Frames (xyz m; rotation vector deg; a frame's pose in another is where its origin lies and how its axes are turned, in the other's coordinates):
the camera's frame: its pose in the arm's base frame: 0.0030 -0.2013 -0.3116 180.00 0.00 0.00
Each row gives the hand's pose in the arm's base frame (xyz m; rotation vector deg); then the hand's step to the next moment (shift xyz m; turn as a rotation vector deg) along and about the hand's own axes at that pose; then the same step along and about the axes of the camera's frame.
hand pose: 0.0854 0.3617 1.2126 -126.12 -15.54 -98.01
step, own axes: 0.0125 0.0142 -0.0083 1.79 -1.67 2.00
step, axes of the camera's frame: 0.0007 0.0170 -0.0118 1.67 -2.20 -1.54
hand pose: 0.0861 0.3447 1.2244 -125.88 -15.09 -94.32
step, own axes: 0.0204 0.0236 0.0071 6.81 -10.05 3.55
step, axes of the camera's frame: 0.0210 0.0201 -0.0133 1.42 -10.07 -7.52
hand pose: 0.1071 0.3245 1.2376 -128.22 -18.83 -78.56
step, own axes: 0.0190 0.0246 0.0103 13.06 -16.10 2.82
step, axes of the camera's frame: 0.0277 0.0165 -0.0060 1.09 -14.52 -15.02
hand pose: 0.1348 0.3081 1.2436 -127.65 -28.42 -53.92
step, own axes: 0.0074 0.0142 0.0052 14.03 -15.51 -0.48
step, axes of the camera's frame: 0.0154 0.0058 0.0033 0.46 -11.88 -17.21
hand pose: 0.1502 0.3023 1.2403 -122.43 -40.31 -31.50
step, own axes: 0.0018 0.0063 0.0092 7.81 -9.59 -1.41
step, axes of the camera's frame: 0.0067 -0.0046 0.0078 -0.53 -6.20 -10.78
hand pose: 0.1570 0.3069 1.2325 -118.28 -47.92 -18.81
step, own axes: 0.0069 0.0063 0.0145 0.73 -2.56 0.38
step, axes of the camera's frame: 0.0083 -0.0121 0.0091 -1.20 -1.66 -1.74
